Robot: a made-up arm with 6 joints.
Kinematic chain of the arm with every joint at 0, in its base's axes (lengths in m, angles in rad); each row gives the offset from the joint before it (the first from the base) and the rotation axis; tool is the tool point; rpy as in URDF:
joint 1: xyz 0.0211 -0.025 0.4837 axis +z
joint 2: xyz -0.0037 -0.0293 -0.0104 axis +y
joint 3: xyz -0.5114 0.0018 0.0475 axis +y
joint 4: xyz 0.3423 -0.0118 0.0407 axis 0.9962 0 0.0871
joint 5: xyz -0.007 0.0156 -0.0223 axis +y
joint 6: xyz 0.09 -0.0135 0.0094 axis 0.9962 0 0.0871
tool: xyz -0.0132 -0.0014 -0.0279 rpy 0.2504 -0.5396 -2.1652
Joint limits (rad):
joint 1: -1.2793..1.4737
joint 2: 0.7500..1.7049
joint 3: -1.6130..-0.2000
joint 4: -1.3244..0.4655
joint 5: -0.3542..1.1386
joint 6: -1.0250..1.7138
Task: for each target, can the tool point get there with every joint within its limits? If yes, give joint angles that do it. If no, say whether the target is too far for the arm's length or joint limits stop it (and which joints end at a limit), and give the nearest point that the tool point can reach.
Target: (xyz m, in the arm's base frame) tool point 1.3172 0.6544 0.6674
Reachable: no: too far | nearest point 0.4817 0.2164 0.8814 | short by 0.967 m
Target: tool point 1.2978 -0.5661 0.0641
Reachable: no: too far | nearest point 0.4379 -0.2016 0.7312 | short by 1.148 m
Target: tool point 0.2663 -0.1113 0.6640
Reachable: yes | joints 0.0953 1.5765 -0.5869 -0.6991 0.8740 -0.6119
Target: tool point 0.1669 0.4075 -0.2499
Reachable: no: joint limits stop it (at a limit: joint 1, joint 2, joint 4) | nearest point 0.1056 0.1884 0.5737 | short by 0.854 m
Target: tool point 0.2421 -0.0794 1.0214
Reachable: yes | joints 0.0755 1.1115 -1.2565 -1.1847 0.0778 0.9127
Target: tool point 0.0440 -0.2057 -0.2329
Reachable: no: joint limits stop it (at a limit: joint 2, joint 3) | nearest point 0.0412 -0.1834 0.5614 | short by 0.795 m
